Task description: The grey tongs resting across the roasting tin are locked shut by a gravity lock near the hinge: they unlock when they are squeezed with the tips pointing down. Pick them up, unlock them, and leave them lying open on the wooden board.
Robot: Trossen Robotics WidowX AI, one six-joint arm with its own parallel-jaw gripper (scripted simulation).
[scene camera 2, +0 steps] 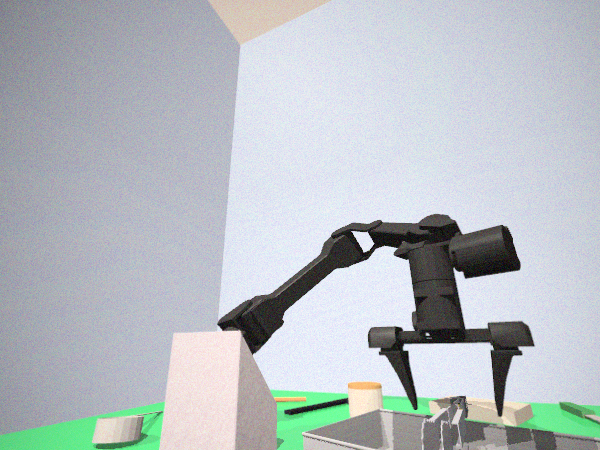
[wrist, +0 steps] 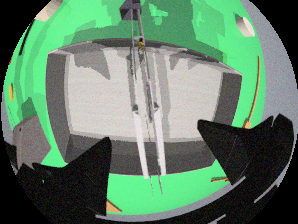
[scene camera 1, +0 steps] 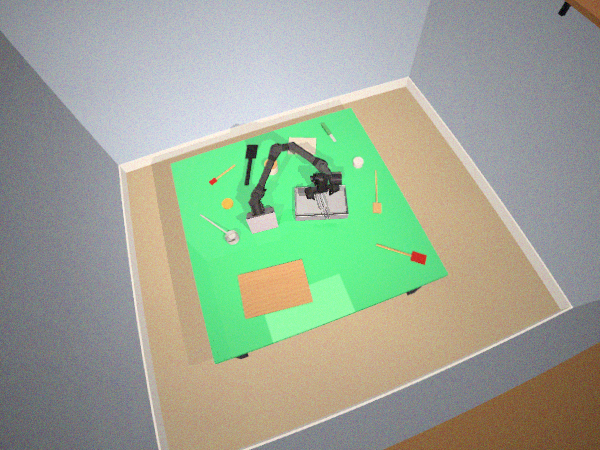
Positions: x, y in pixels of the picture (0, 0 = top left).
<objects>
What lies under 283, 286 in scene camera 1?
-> A wooden board.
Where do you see a roasting tin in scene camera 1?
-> At 306, 209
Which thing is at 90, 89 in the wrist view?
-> A roasting tin.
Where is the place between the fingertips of my gripper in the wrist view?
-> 155, 133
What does my gripper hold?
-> Nothing.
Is my gripper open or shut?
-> Open.
</objects>
